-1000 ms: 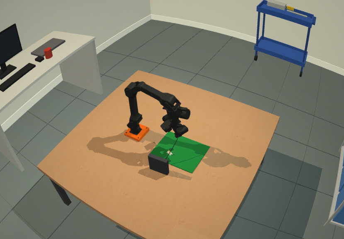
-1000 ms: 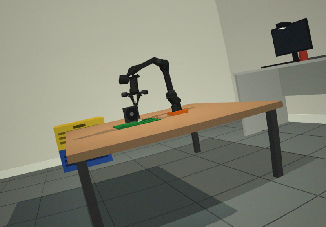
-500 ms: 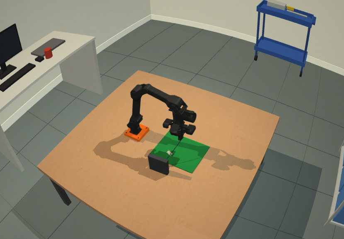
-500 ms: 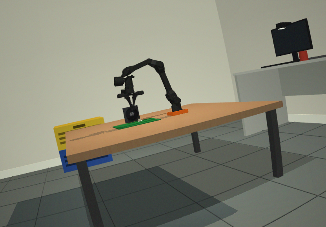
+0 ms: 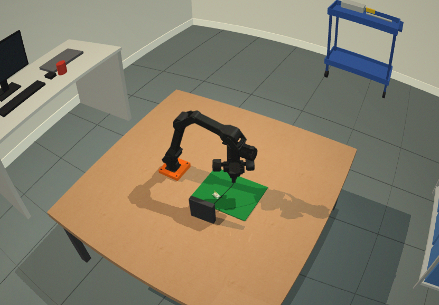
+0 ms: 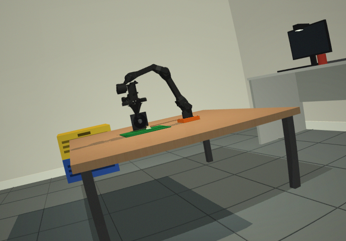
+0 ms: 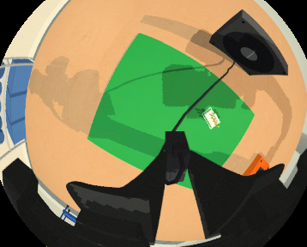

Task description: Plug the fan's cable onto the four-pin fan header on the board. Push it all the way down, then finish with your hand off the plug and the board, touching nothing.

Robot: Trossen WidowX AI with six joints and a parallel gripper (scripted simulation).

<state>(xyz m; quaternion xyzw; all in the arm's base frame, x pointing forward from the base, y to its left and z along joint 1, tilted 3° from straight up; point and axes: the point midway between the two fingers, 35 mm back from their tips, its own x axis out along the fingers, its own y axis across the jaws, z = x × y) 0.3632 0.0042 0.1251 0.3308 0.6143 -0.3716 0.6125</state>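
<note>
The green board lies 140 mm below my gripper tip and 20 mm behind it. Also, from my gripper tip: white four-pin fan header 120 mm below, 70 mm behind, 50 mm to the right; then black fan 190 mm to the right, 60 mm below, 50 mm behind; then black fan plug 10 mm to the left, 10 mm below.
</note>
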